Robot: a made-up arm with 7 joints. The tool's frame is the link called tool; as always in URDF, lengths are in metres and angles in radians.
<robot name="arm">
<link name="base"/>
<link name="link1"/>
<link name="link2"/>
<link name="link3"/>
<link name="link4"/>
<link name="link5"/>
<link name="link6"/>
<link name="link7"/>
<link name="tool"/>
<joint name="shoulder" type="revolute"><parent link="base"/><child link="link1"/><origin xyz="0.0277 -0.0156 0.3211"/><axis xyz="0 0.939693 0.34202"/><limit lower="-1.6" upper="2.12" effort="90" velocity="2.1"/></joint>
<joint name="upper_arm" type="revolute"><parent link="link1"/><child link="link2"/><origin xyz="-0.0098 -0.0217 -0.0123"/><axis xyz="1 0 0"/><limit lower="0.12" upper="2.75" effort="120" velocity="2.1"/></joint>
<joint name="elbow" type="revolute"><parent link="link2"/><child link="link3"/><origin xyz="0.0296 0.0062 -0.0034"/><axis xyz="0 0 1"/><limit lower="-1.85" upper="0.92" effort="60" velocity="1.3"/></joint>
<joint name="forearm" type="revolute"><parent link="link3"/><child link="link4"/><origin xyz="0.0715 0.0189 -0.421"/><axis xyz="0 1 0"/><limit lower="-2.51" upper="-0.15" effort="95" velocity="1.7"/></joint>
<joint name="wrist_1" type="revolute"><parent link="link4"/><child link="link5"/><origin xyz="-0.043 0.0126 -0.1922"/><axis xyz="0 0 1"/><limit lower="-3.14" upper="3.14" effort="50" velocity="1.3"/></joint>
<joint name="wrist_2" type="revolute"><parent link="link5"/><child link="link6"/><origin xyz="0.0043 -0.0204 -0.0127"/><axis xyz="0 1 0"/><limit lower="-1.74" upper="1.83" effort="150" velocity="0.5"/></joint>
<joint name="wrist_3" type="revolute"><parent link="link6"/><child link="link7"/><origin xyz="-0.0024 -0.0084 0.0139"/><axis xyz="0 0 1"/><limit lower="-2.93" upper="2.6" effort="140" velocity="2.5"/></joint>
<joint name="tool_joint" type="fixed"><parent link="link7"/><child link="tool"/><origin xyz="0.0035 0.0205 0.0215" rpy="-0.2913 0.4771 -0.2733"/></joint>
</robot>
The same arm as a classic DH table. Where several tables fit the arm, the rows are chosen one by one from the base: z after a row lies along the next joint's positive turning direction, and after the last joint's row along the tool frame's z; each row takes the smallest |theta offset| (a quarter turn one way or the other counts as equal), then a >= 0, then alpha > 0; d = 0 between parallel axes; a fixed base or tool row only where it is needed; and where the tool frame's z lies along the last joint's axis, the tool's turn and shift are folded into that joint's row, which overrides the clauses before.
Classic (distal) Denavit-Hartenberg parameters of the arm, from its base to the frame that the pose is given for. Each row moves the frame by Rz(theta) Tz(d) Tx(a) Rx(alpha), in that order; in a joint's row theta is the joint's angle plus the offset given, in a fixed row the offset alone. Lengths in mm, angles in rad.
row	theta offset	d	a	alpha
base (fixed)	0	326.8	27.7	-1.2218
shoulder	1.5708	-41.2	4.1	1.5708
upper_arm	1.2218	19.8	6.2	-1.5708
elbow	-1.5708	-424.4	71.5	-1.5708
forearm	0	31.5	-43	1.5708
wrist_1	0	-204.9	4.3	-1.5708
wrist_2	0	-28.8	-2.4	1.5708
wrist_3	-1.2657	20	-18.5	-0.5531
tool (fixed)	1.0637	18.1	0	0
Joint limits (rad, base to tool): -1.6..2.12 0.12..2.75 -1.85..0.92 -2.51..-0.15 -3.14..3.14 -1.74..1.83 -2.93..2.6

